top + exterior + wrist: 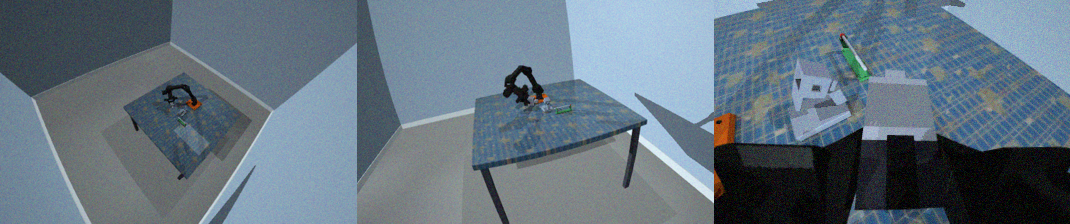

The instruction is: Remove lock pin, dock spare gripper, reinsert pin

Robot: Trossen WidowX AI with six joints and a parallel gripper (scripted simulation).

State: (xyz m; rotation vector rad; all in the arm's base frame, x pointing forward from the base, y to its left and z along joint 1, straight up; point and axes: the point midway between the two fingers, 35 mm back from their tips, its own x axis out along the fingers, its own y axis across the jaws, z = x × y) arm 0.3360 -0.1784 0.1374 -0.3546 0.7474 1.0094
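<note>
My gripper tip is now 150 mm to the right of the gripper socket, 70 mm past it and 70 mm above it. From my gripper tip the other things lie so: spare gripper 10 mm above; green piece 260 mm to the left, 100 mm below, 30 mm ahead.
</note>
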